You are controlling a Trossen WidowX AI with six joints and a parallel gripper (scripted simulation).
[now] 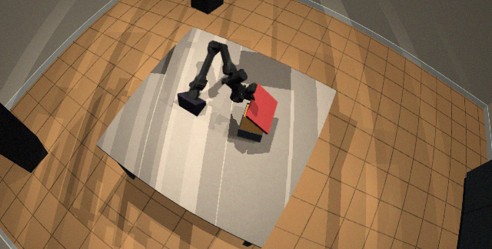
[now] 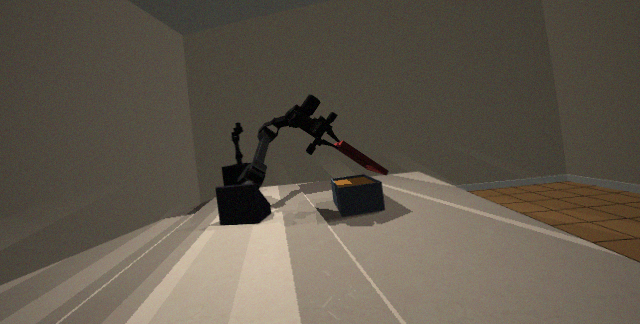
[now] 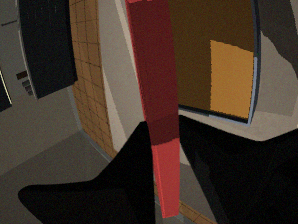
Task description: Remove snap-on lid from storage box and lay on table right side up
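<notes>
Now: gripper tip 6 cm short of the red lid, 5 cm above it and 2 cm to the right of it. The rest, counted from my gripper tip: storage box (19 cm below, 4 cm ahead, 2 cm to the right).
</notes>
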